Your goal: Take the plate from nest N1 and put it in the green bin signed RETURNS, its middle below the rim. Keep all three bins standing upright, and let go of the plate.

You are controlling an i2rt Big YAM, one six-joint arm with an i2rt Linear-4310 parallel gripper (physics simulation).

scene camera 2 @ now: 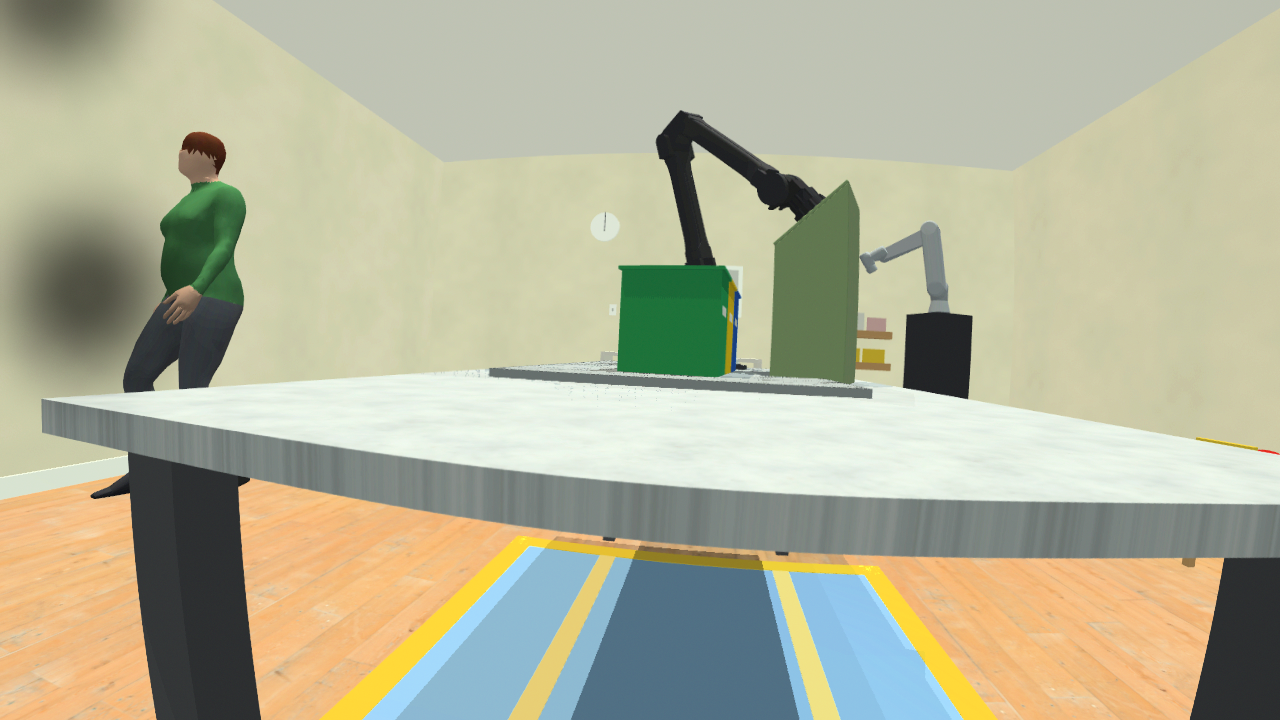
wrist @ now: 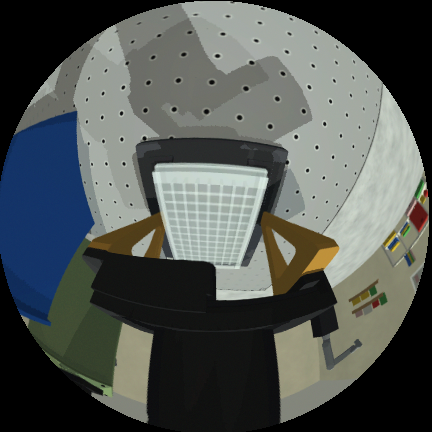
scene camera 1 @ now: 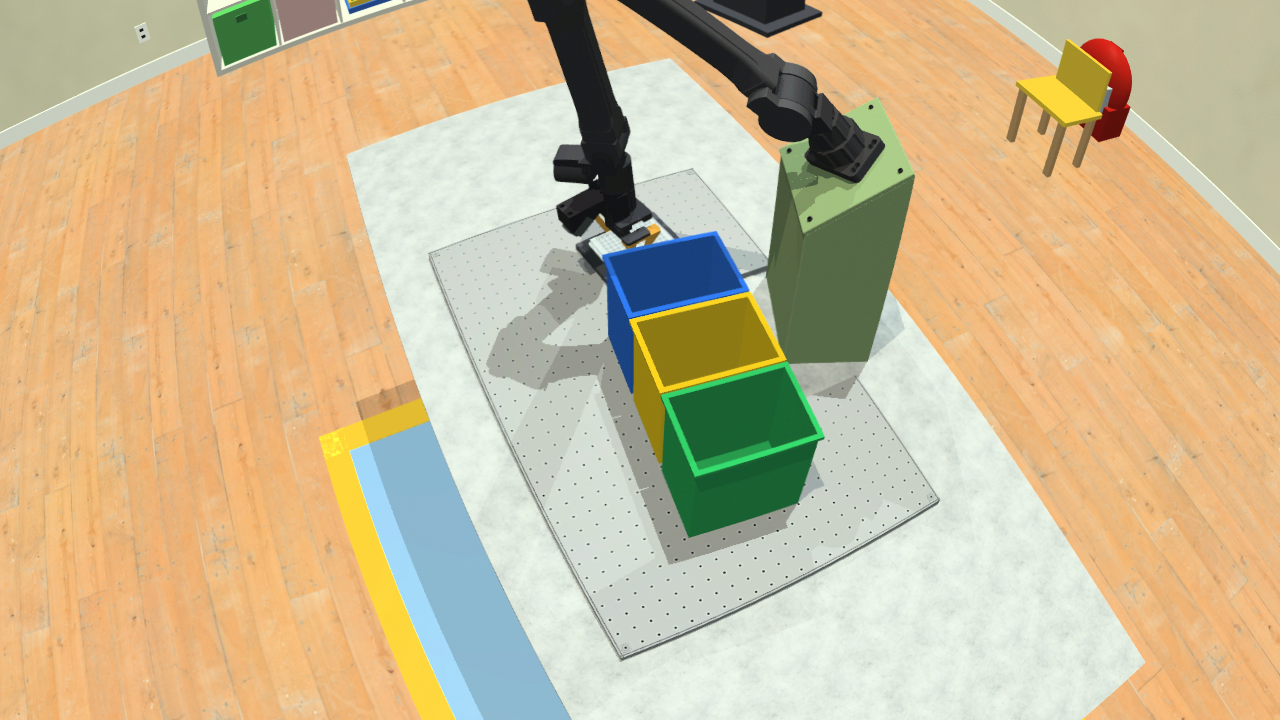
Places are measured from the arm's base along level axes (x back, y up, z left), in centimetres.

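Pixels of known places: gripper, fingertip midpoint: (wrist: 213, 216) (scene camera 1: 625, 246); arm's base, origin of the base link: (scene camera 2: 822, 222) (scene camera 1: 847, 153).
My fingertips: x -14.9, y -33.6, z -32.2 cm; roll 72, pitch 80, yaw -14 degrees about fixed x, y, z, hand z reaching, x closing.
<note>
Ahead of a thing's pixels: the offset from my fingertips to its middle. "*": to the spot under its first point. Level surfaces: height alone.
A clear plate @(dx +1.2, dy +0.5, dz +0.7 cm) (scene camera 1: 605, 243) (wrist: 210, 200) with a grid of wells lies in a black nest @(dx +1.1, dy -0.7, dz +0.7 cm) (wrist: 215, 145) behind the bins; no N1 label shows. My gripper (scene camera 1: 625, 231) (wrist: 213, 216) is open, pointing down, with its orange fingers on either side of the plate and nothing held. It is not clear how low the fingertips reach beside the plate. The green bin @(dx -22.0, dy +7.6, dz +45.1 cm) (scene camera 1: 747, 497) (scene camera 2: 671, 326) stands upright nearest scene camera 1; its RETURNS sign is not visible. The yellow bin @(* dx -24.0, dy +8.7, dz +30.1 cm) (scene camera 1: 648, 394) and the blue bin @(dx -10.2, dy +7.6, dz +21.3 cm) (scene camera 1: 619, 322) (wrist: 40, 215) also stand upright, the blue one beside the nest.
The three bins form a row on the perforated board @(dy -1.4 cm) (scene camera 1: 760, 582). The arm's tall green pedestal (scene camera 1: 827, 286) (scene camera 2: 814, 308) (wrist: 85, 320) stands beside the row. The board lies on a pale table @(dy -2.7 cm) (scene camera 1: 1002, 582) (scene camera 2: 680, 438). A person in green (scene camera 2: 205, 232) stands beyond the table.
</note>
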